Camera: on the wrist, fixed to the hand. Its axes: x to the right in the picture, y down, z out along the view.
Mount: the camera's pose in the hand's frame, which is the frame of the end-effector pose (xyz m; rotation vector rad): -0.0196 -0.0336 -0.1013 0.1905 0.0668 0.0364
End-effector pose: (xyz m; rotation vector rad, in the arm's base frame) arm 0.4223 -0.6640 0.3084 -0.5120 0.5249 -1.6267
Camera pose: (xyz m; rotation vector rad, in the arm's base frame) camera 0.3368 -0.6364 0.2476 -0.3059 0.4208 -1.6436
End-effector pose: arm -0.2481 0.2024 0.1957 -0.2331 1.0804 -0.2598
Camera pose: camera -0.3502 0.1708 0.1768 -0.0344 1.1171 -0.3377
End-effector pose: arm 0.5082 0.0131 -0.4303 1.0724 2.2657 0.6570
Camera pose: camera 0.4346 -0.0413 -0.3719 1.1997 2.4099 0.5058
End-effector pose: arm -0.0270 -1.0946 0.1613 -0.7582 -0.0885 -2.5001
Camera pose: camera -0.0806 -1.0775 0.0685 -0.5923 -0.2822 -2.4374
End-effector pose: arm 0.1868 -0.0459 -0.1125 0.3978 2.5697 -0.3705
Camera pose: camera 0.1466 -0.0472 -0.0117 0.5327 2.5964 -0.6008
